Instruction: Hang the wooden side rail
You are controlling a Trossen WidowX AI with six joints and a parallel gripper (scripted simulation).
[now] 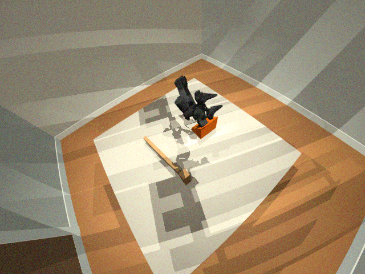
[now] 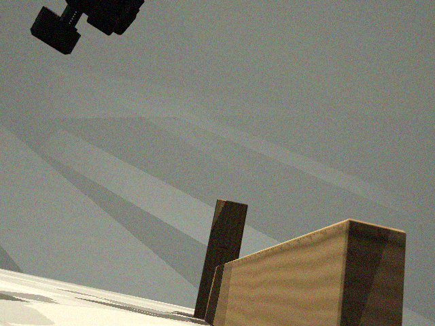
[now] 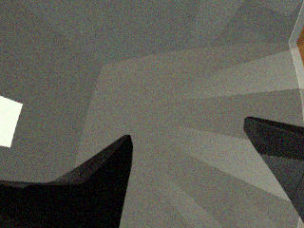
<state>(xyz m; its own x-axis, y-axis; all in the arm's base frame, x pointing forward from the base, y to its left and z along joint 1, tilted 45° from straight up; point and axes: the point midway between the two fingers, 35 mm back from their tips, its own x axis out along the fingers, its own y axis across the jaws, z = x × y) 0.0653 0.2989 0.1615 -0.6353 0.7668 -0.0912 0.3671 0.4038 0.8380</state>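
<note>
The headboard post lies 370 mm below my gripper tip, 350 mm ahead of it and 80 mm to the left of it.
</note>
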